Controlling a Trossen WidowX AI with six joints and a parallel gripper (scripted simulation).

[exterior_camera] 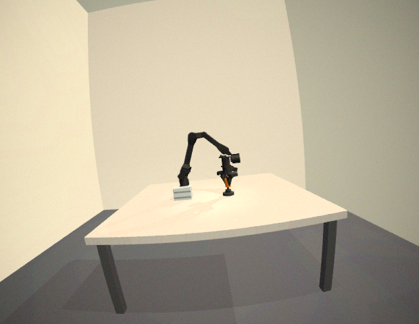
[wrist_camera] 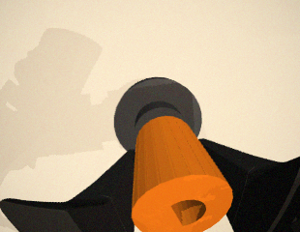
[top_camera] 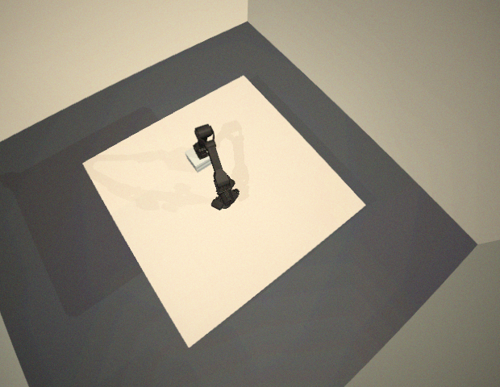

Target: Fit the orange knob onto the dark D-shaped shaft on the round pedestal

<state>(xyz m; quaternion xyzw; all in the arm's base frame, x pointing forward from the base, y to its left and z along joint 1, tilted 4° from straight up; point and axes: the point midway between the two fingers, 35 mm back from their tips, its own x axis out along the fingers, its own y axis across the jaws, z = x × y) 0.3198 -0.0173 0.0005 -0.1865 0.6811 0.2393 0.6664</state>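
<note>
The orange knob lies 2 cm above my gripper tip. Round my gripper tip: round pedestal: 4 cm below.
</note>
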